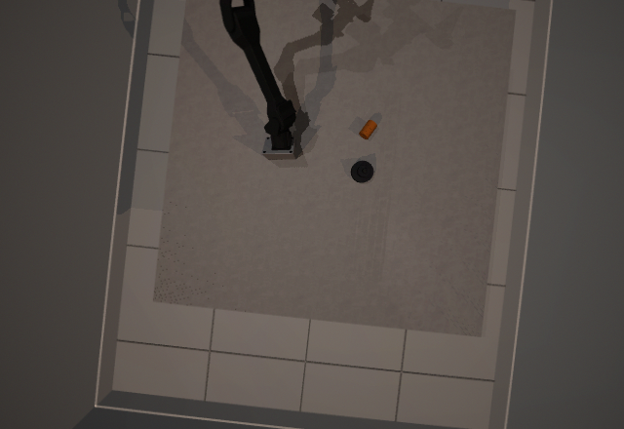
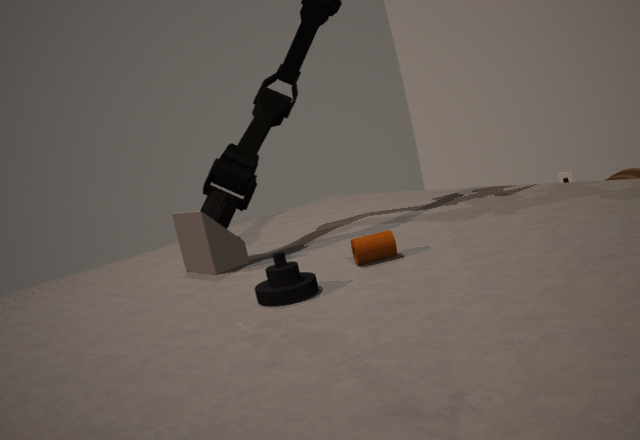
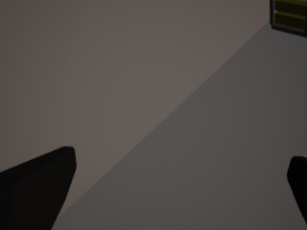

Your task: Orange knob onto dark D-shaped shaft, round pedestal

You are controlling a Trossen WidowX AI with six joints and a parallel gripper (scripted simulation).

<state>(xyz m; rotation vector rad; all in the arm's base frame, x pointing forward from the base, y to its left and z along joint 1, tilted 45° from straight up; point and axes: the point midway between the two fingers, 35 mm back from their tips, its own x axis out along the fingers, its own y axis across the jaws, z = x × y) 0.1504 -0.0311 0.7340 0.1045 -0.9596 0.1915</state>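
My gripper tip is now 610 mm above the orange knob, 460 mm to the left of it and 140 mm short of it. From my gripper tip the other things lie so: dark round pedestal (620 mm to the right, 600 mm below, 110 mm ahead).
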